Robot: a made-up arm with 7 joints.
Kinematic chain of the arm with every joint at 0, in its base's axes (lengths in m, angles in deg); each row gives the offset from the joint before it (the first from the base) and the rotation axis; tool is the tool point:
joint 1: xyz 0 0 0.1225 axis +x
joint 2: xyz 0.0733 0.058 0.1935 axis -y
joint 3: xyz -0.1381 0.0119 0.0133 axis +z
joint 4: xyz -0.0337 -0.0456 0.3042 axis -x
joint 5: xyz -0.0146 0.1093 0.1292 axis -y
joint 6: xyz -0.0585 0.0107 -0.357 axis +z
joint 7: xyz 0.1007 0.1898 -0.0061 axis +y
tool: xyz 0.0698 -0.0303 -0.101
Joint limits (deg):
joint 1: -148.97..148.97
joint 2: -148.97..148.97
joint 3: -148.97..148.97
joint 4: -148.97..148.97
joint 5: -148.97..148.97
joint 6: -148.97..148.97
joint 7: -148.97..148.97
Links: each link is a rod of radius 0.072 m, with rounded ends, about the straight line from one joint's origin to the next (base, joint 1, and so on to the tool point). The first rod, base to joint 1, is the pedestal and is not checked.
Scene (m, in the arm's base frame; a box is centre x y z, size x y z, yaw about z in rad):
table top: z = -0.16
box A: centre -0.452 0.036 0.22 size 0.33 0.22 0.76 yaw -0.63
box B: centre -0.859 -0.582 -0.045 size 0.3 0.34 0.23 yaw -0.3
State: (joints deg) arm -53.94 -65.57 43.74 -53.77 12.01 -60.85 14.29
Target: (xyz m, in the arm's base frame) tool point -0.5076 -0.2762 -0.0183
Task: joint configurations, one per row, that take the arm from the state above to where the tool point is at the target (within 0.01 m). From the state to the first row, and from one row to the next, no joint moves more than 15 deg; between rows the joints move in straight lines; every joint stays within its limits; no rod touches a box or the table.
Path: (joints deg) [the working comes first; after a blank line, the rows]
Joints at the target: 49.79 41.28 63.58 -48.91 -73.10 -49.33 28.79
Straight joint move there: touches box A.

1: -41.27 -59.53 45.33 -50.72 -2.39 -56.13 23.27
2: -28.59 -53.49 46.91 -47.66 -16.78 -51.41 32.25
3: -15.92 -47.45 48.50 -44.61 -31.18 -46.69 41.23
4: -3.25 -41.42 50.09 -41.56 -45.58 -41.97 50.20
5: 9.43 -35.38 51.67 -38.50 -59.97 -37.25 59.18
6: 22.10 -29.34 53.26 -35.45 -74.37 -32.53 68.16
7: 27.64 -15.21 55.32 -38.14 -74.12 -35.89 60.29
8: 33.18 -1.09 57.39 -40.84 -73.86 -39.25 52.41
9: 38.71 13.04 59.45 -43.53 -73.61 -42.61 44.54
10: 44.25 27.16 61.51 -46.22 -73.35 -45.97 36.66
11: 49.79 41.28 63.58 -48.91 -73.10 -49.33 28.79

